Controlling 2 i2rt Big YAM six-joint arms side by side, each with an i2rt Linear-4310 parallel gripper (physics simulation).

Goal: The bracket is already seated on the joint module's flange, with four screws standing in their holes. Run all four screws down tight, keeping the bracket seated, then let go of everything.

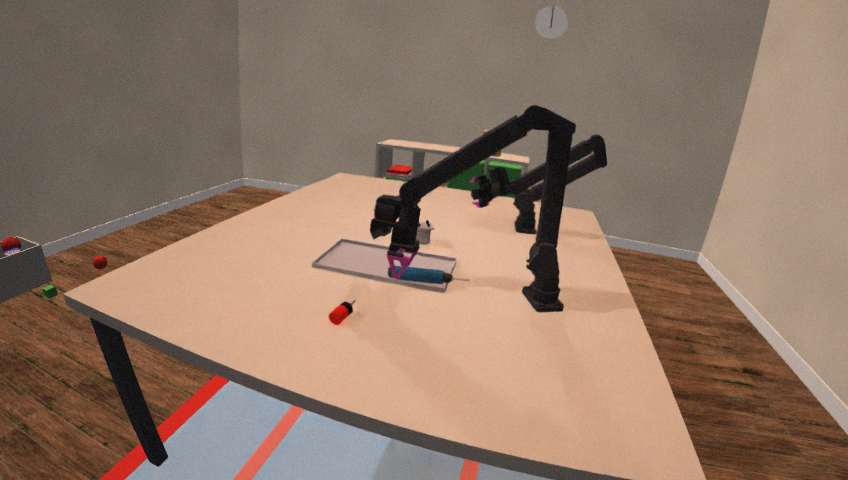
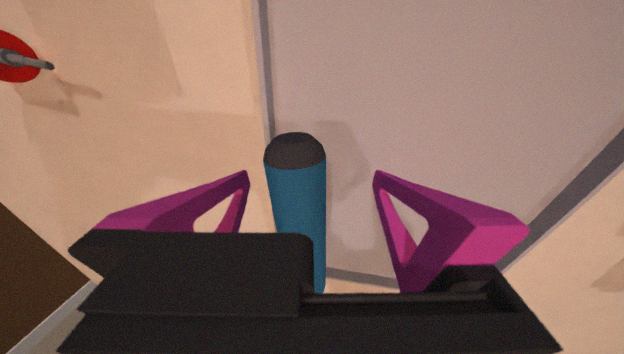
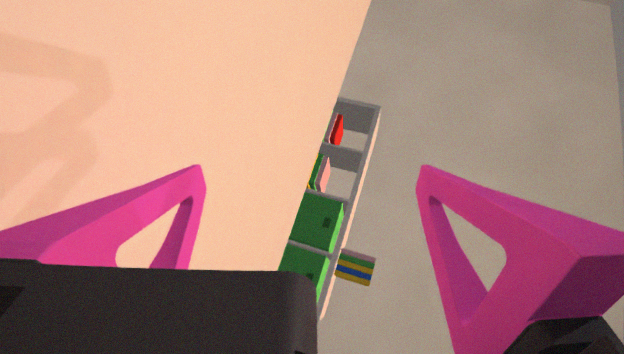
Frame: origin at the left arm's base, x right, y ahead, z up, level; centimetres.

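Where they show: left gripper, fingertip midpoint: point(image 1: 400, 274) point(image 2: 311, 177); right gripper, fingertip midpoint: point(image 3: 311, 176); left arm's base at its link origin: point(image 1: 541, 300); right arm's base at its link origin: point(image 1: 524, 228).
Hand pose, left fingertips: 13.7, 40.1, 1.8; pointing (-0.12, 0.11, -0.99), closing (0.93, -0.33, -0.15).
Observation:
Things, the pixels of their top centre, and the offset from my left fingertips, as dx, dy, dz.
- blue-handled screwdriver at its top centre: point(image 2: 299, 281) point(image 1: 429, 269) -3.4, -8.0, +3.4
- shallow grey tray at its top centre: point(image 2: 462, 81) point(image 1: 386, 260) +9.6, +3.5, -0.2
- grey joint module at its top centre: point(image 1: 423, 225) +29.6, -10.9, +4.6
- short red screwdriver at its top centre: point(image 1: 345, 303) -19.1, +15.5, +1.7
A blue-handled screwdriver point(image 1: 425, 274) point(image 2: 300, 200) lies along the front right edge of the shallow grey tray point(image 1: 357, 257) point(image 2: 450, 75), its shaft reaching out past the tray's right end. My left gripper point(image 1: 396, 275) point(image 2: 311, 177) is open, with its magenta fingers apart on either side of the handle. The grey joint module point(image 1: 424, 233) stands behind the tray, partly hidden by my left arm. Dark bits show on its top, but the bracket and screws are too small to make out. My right gripper point(image 1: 475, 192) point(image 3: 311, 176) is open and empty, raised at the back right.
A short red screwdriver point(image 1: 339, 313) point(image 2: 17, 72) lies in front of the tray. The table edge point(image 1: 386, 423) runs along the front. A low shelf point(image 1: 422, 145) point(image 3: 370, 127) with green boxes stands beyond the table. A grey bin point(image 1: 22, 274) and a red ball point(image 1: 99, 262) are at the far left.

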